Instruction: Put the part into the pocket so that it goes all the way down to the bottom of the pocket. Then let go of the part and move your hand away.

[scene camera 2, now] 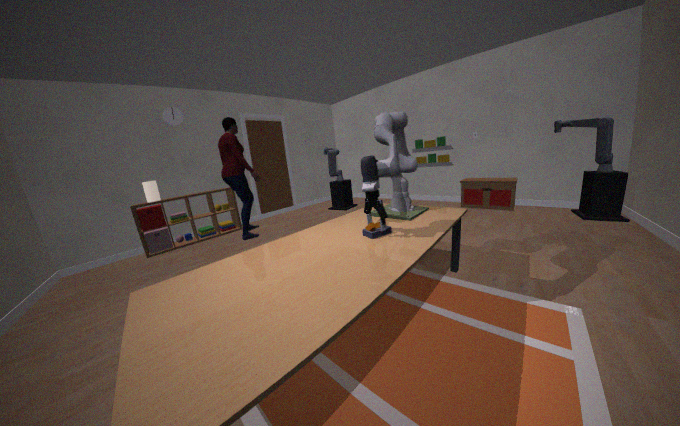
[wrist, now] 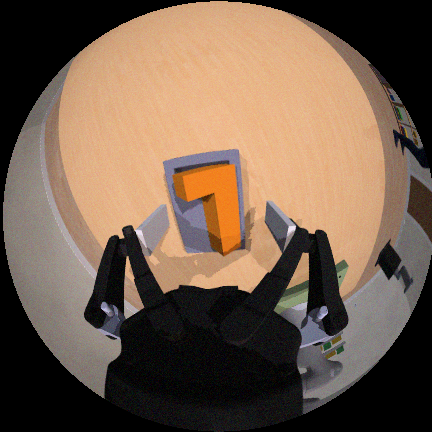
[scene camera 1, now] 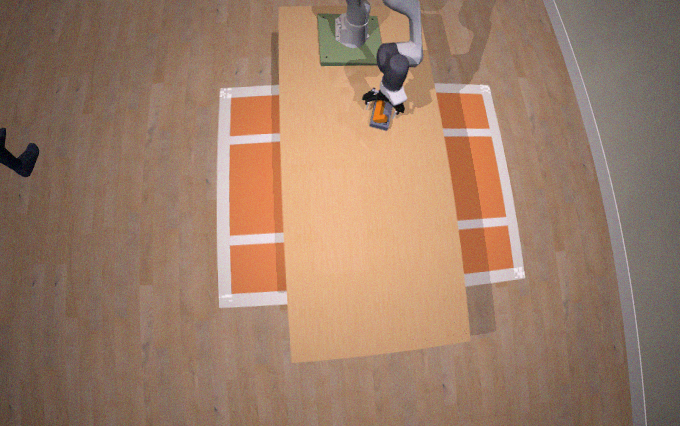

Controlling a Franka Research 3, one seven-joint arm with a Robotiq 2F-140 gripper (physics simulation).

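Note:
The orange L-shaped part lies at the grey-blue block with the pocket. Its top stands above the rim. In the wrist view its long leg runs along the right side and its end overlaps the near rim; the short leg points left near the far rim. Whether its underside touches the pocket bottom is hidden. My gripper is open, with one finger on each side of the block's near half, apart from the part. Nothing is between the pads except the part's and block's near end below.
The block rests on the long wooden table. The green base plate of the arm is behind it. A person stands beyond the table near a low shelf unit.

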